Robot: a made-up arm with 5 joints.
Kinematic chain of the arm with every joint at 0, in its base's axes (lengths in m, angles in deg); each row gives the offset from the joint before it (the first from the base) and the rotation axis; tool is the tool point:
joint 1: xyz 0 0 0.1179 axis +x
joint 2: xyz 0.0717 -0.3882 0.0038 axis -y
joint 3: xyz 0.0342 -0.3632 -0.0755 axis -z
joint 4: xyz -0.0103 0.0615 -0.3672 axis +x
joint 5: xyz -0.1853 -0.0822 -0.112 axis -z
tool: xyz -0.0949 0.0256 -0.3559
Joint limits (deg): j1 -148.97..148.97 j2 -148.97..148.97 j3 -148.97..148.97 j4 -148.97..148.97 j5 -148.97..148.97
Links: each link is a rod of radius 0.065 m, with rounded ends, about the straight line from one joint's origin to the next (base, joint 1, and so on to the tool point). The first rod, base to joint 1, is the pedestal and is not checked.
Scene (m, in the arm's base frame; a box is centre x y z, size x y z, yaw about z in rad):
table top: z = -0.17
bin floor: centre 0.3 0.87 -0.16 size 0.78 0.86 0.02 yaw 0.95
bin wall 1: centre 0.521 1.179 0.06 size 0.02 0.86 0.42 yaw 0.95
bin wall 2: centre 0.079 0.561 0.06 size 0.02 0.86 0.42 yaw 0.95
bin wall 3: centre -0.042 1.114 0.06 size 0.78 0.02 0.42 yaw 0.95
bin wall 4: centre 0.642 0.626 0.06 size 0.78 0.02 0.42 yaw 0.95
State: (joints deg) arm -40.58 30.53 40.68 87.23 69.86
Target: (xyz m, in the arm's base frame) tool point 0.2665 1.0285 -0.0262
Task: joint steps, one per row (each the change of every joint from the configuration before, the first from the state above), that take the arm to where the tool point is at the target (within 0.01 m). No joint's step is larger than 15 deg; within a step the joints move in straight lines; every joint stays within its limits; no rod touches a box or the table.
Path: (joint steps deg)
1: -14.21 12.42 9.23 -1.36 0.35
2: -14.21 12.43 9.23 -1.37 0.35
3: -14.21 12.42 9.22 -1.36 0.35
4: -14.21 12.43 9.23 -1.37 0.34
5: -14.21 12.42 9.23 -1.36 0.35
6: -14.21 12.42 9.23 -1.37 0.35
7: -14.21 12.43 9.22 -1.36 0.35

